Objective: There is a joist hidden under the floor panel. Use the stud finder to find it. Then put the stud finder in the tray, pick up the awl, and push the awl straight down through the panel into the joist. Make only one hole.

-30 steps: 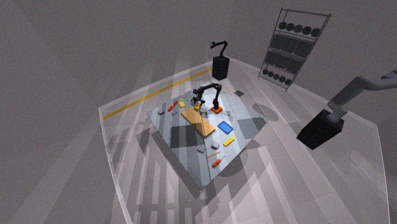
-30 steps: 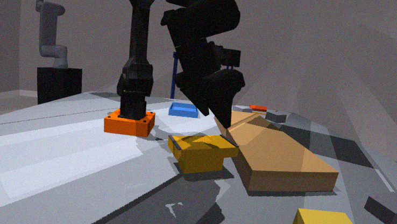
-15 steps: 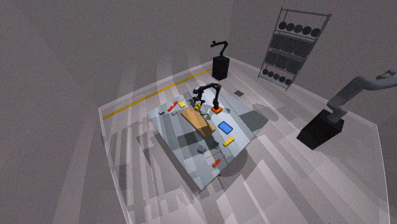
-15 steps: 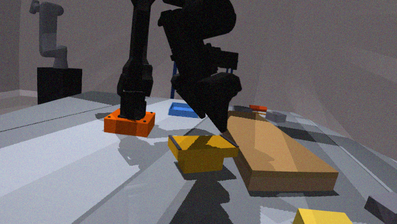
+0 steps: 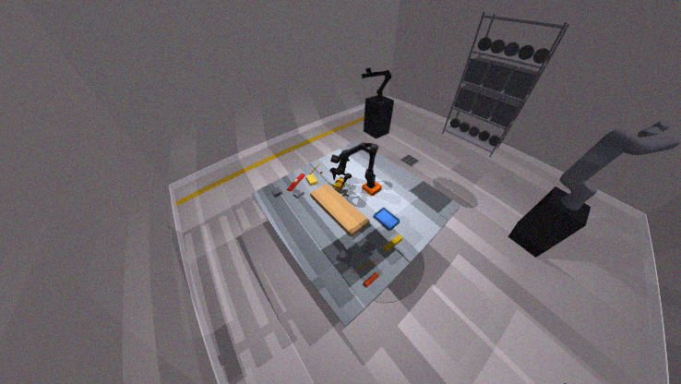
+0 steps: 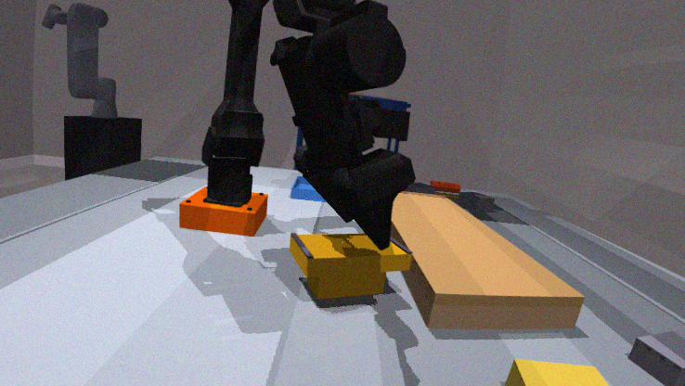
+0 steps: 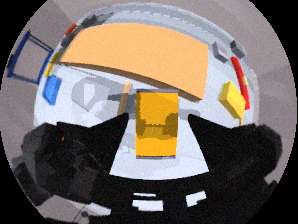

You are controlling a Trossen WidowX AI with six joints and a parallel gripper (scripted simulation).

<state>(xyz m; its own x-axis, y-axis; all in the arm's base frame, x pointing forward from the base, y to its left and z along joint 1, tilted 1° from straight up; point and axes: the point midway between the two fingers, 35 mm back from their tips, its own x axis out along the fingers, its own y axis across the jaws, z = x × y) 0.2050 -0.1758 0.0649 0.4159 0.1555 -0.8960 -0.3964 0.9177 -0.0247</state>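
The yellow stud finder is 3 cm behind my gripper tip, 1 cm to the right of it and 6 cm below it. Round my gripper tip: awl: 3 cm behind, 8 cm to the left, 6 cm below; then green square light: 4 cm behind, 2 cm to the right, 7 cm below; then yellow block: 15 cm ahead, 22 cm to the right, 5 cm below.
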